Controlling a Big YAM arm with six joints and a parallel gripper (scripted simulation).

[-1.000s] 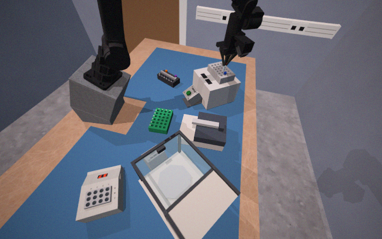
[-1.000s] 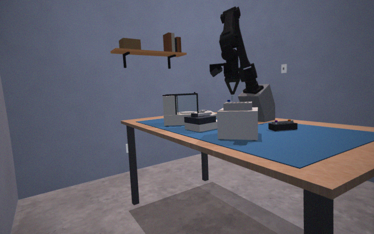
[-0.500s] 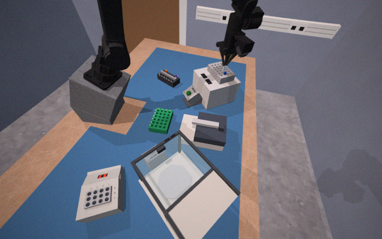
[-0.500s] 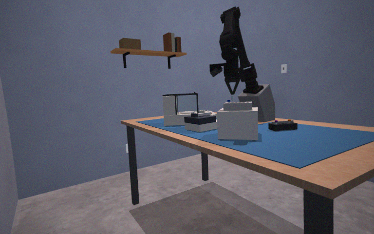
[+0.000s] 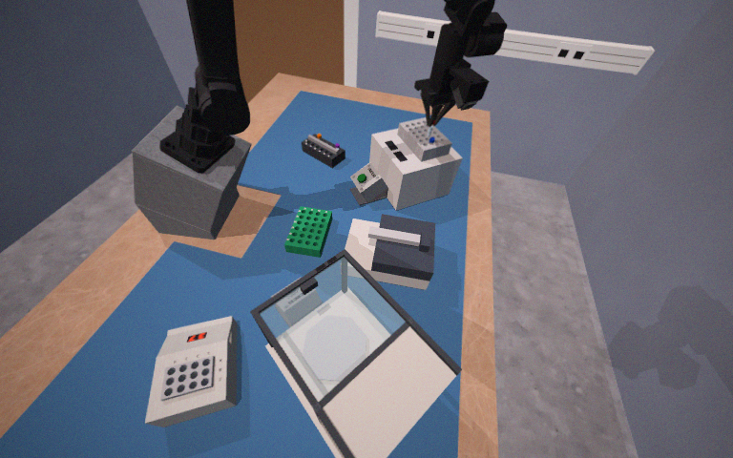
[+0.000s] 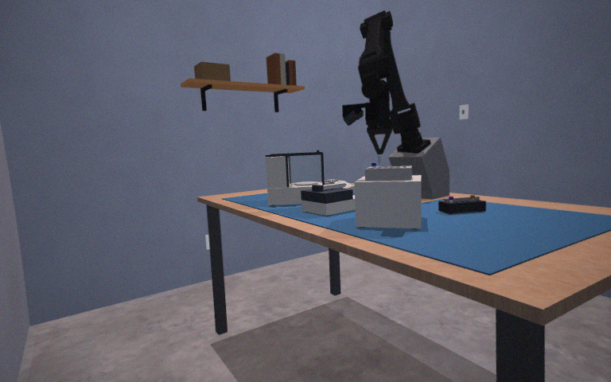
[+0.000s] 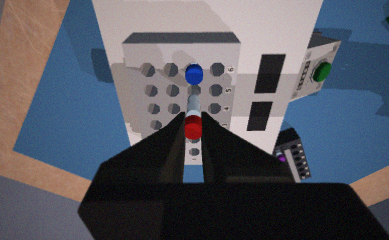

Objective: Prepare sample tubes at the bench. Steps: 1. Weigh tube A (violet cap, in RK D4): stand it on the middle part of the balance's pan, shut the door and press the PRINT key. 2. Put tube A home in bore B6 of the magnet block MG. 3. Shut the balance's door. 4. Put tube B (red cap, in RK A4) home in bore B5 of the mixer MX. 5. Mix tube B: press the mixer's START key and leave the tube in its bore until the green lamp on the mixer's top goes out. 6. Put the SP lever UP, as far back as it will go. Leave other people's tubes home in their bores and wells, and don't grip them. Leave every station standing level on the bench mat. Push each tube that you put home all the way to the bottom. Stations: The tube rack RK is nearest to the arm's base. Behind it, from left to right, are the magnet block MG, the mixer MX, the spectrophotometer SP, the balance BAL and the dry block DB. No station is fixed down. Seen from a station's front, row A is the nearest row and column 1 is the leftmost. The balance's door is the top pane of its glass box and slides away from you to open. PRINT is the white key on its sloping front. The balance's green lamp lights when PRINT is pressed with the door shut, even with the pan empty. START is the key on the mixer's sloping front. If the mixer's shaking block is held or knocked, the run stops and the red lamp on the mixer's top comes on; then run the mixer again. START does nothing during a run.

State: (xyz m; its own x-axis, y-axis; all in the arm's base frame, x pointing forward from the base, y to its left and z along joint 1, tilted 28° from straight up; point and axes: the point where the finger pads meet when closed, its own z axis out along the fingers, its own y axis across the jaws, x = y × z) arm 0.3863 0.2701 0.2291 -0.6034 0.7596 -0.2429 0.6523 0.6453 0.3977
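Right now my hand is 1 cm short of the blue-capped tube, 1 cm to the left of it and 6 cm above it. Also, from my hand: SP lever: 1 cm behind, 27 cm to the right, 13 cm below; grey shaking block: 1 cm behind, 2 cm to the left, 6 cm below; green start key: 14 cm behind, 10 cm to the right, 15 cm below.
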